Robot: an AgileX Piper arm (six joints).
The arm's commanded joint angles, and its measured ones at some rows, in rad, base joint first. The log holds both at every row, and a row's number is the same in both.
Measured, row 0:
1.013, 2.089, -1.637, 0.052, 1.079, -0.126
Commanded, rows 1 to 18:
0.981, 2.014, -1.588, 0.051, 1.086, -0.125
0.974, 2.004, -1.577, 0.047, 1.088, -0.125
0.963, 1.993, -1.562, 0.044, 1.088, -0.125
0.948, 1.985, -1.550, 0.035, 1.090, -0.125
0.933, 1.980, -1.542, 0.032, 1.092, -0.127
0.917, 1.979, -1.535, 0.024, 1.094, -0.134
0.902, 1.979, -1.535, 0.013, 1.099, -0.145
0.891, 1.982, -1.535, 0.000, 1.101, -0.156
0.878, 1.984, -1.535, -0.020, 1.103, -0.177
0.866, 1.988, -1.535, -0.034, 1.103, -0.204
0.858, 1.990, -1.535, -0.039, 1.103, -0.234
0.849, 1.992, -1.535, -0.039, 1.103, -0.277
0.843, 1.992, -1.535, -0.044, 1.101, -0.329
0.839, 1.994, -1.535, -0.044, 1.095, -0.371
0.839, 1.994, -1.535, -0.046, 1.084, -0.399
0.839, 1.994, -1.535, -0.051, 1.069, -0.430
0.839, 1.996, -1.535, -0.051, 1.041, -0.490
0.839, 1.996, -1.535, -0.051, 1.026, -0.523
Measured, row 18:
0.845, 1.997, -1.536, -0.035, 1.087, -0.387
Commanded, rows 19 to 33:
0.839, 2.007, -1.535, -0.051, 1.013, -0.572
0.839, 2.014, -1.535, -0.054, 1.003, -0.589
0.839, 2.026, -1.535, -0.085, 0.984, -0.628
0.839, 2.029, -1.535, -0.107, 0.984, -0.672
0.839, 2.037, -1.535, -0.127, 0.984, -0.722
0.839, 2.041, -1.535, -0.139, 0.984, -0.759
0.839, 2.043, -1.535, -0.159, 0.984, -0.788
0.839, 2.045, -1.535, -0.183, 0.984, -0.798
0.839, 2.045, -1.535, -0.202, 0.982, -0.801
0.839, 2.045, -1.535, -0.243, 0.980, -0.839
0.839, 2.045, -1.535, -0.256, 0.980, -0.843
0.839, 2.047, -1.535, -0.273, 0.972, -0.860
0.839, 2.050, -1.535, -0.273, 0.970, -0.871
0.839, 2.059, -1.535, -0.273, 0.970, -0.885
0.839, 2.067, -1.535, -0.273, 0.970, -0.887
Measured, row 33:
0.845, 2.054, -1.534, -0.251, 0.985, -0.847
